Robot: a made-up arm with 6 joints. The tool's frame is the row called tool.
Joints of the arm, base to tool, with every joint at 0 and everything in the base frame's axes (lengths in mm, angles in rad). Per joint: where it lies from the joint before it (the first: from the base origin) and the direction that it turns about. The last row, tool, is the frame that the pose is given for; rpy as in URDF.
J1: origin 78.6 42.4 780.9 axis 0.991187 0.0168 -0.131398
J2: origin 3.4 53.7 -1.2 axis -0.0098 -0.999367 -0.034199
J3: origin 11.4 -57.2 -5 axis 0.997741 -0.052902 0.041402
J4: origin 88.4 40.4 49.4 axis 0 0 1
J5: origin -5.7 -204.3 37.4 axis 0 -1 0
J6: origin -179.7 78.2 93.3 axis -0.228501 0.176 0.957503
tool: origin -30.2 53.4 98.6 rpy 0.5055 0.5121 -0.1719
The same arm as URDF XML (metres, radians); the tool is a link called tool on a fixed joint. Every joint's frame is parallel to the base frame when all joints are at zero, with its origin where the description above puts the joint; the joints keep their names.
<robot name="arm">
<joint name="tool_fixed" type="fixed"><parent link="link6"/><child link="tool"/><origin xyz="-0.0302 0.0534 0.0986" rpy="0.5055 0.5121 -0.1719"/></joint>
<joint name="J6" type="continuous"><parent link="link5"/><child link="link6"/><origin xyz="-0.1797 0.0782 0.0933"/><axis xyz="-0.228501 0.176 0.957503"/></joint>
<joint name="J5" type="continuous"><parent link="link4"/><child link="link5"/><origin xyz="-0.0057 -0.2043 0.0374"/><axis xyz="0 -1 0"/></joint>
<joint name="J4" type="continuous"><parent link="link3"/><child link="link4"/><origin xyz="0.0884 0.0404 0.0494"/><axis xyz="0 0 1"/></joint>
<joint name="J3" type="continuous"><parent link="link2"/><child link="link3"/><origin xyz="0.0114 -0.0572 -0.005"/><axis xyz="0.997741 -0.052902 0.041402"/></joint>
<joint name="J2" type="continuous"><parent link="link1"/><child link="link2"/><origin xyz="0.0034 0.0537 -0.0012"/><axis xyz="-0.0098 -0.999367 -0.034199"/></joint>
<joint name="J1" type="continuous"><parent link="base"/><child link="link1"/><origin xyz="0.0786 0.0424 0.7809"/><axis xyz="0.991187 0.0168 -0.131398"/></joint>
<link name="base"/>
<link name="link1"/>
<link name="link2"/>
<link name="link3"/>
<link name="link4"/>
<link name="link5"/>
<link name="link6"/>
<link name="tool"/>
</robot>

